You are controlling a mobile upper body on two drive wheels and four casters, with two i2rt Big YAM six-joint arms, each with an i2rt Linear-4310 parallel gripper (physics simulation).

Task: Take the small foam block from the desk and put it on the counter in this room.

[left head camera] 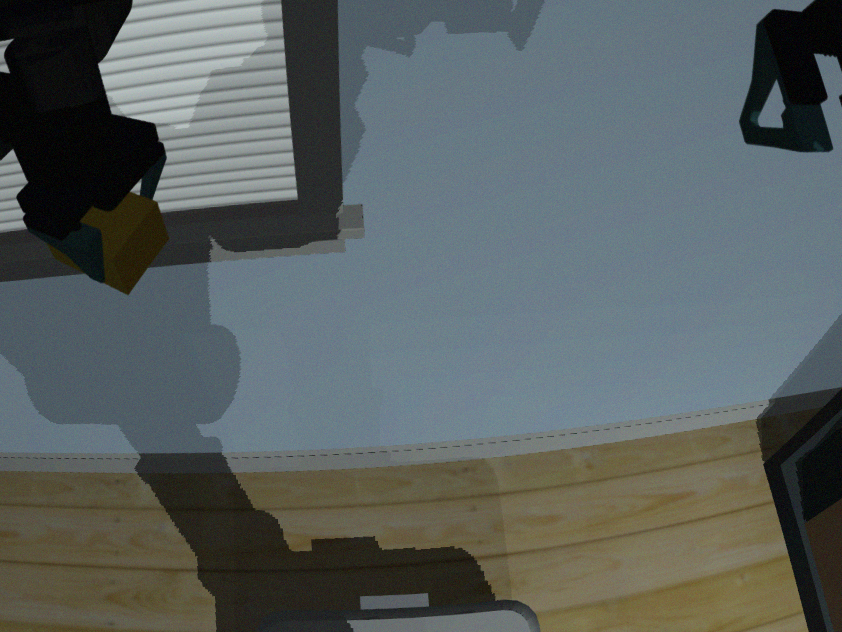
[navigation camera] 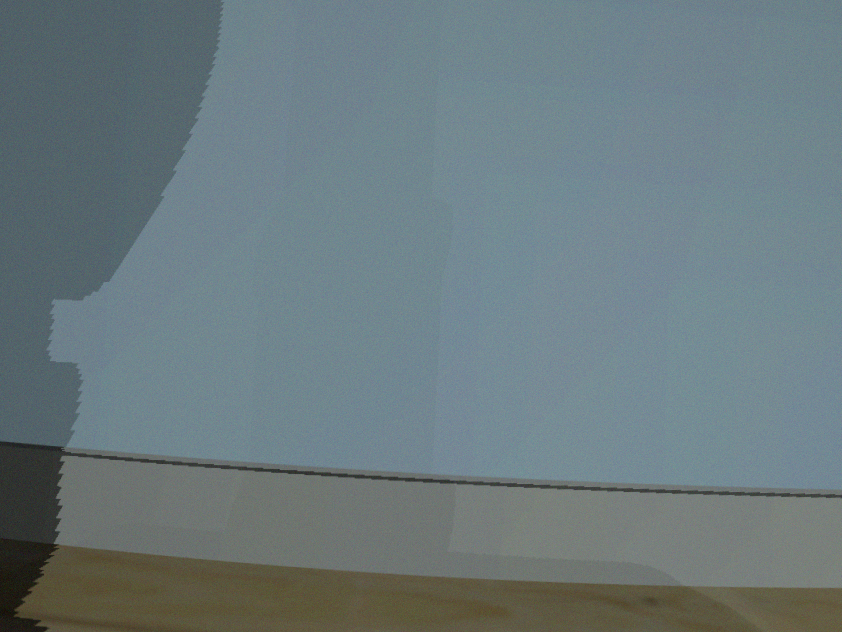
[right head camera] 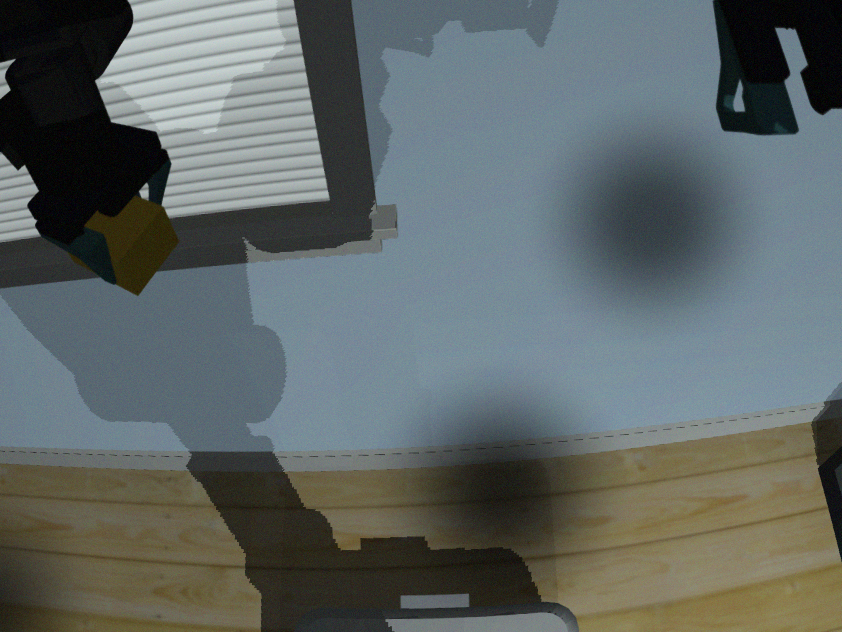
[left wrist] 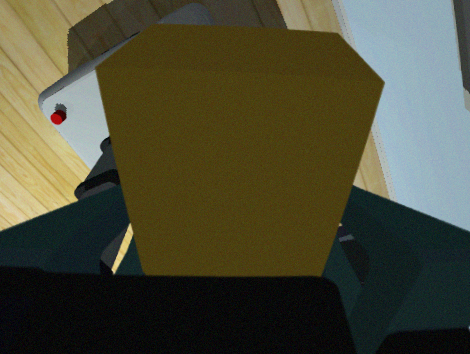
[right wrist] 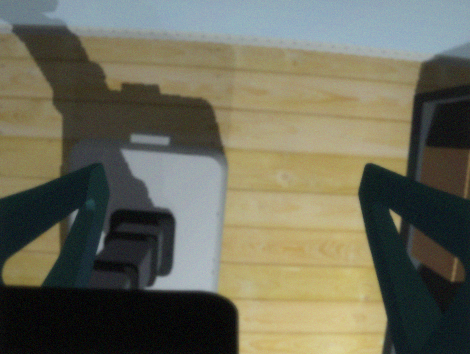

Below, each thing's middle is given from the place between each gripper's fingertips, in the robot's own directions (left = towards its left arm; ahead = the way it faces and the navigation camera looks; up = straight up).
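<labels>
Yellow foam block (right head camera: 140,238): my left gripper 1 cm short of it, 1 cm to the right of it, 2 cm below it.
Yellow foam block again: my right hand 9 cm short of it, 46 cm to the right of it, 17 cm above it.
</labels>
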